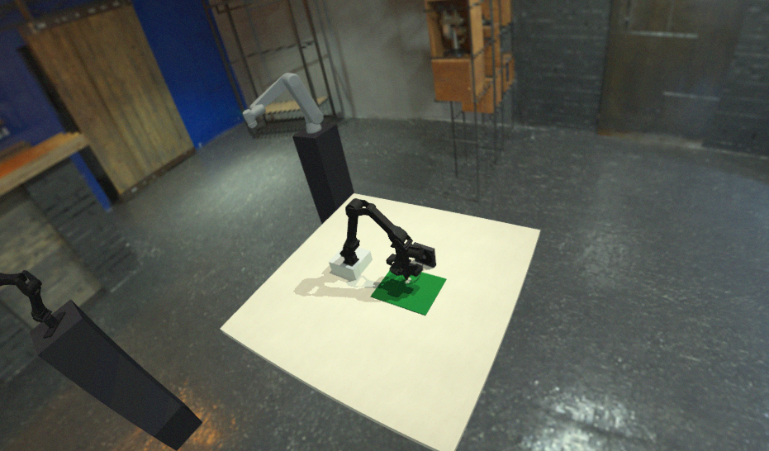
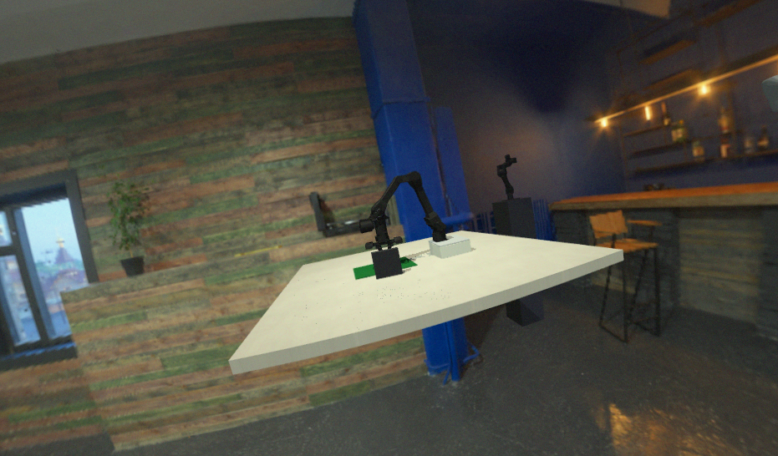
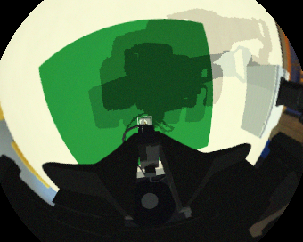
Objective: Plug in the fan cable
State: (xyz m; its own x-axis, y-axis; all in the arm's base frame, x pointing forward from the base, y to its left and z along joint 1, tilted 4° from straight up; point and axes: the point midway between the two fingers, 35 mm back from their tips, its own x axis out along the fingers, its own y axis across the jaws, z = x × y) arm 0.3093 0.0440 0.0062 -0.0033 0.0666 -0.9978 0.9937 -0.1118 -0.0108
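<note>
The black plug is 1 cm to the left of my gripper tip and 1 cm above it. The rest, counted from my gripper tip: black fan box: 15 cm to the left, 2 cm ahead, 2 cm above; pale header: 4 cm below, 1 cm to the left; green board: 6 cm below, 3 cm to the right, 3 cm ahead.
</note>
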